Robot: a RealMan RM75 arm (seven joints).
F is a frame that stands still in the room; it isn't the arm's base.
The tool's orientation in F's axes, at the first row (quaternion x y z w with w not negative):
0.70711 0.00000 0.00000 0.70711
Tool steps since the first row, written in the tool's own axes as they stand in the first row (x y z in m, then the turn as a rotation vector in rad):
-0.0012 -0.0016 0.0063 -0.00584 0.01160 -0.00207
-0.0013 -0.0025 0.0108 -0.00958 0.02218 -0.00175
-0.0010 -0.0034 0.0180 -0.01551 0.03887 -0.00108
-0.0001 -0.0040 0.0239 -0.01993 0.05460 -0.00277
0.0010 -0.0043 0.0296 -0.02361 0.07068 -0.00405
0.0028 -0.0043 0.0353 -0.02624 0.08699 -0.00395
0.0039 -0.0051 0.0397 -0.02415 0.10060 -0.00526
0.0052 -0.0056 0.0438 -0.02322 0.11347 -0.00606
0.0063 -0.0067 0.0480 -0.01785 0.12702 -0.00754
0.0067 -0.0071 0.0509 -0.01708 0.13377 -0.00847
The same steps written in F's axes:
-0.0012 -0.0063 -0.0016 -0.00584 0.00207 0.01160
-0.0013 -0.0108 -0.0025 -0.00958 0.00175 0.02218
-0.0010 -0.0180 -0.0034 -0.01551 0.00108 0.03887
-0.0001 -0.0239 -0.0040 -0.01993 0.00277 0.05460
0.0010 -0.0296 -0.0043 -0.02361 0.00405 0.07068
0.0028 -0.0353 -0.0043 -0.02624 0.00395 0.08699
0.0039 -0.0397 -0.0051 -0.02415 0.00526 0.10060
0.0052 -0.0438 -0.0056 -0.02322 0.00606 0.11347
0.0063 -0.0480 -0.0067 -0.01785 0.00754 0.12702
0.0067 -0.0509 -0.0071 -0.01708 0.00847 0.13377

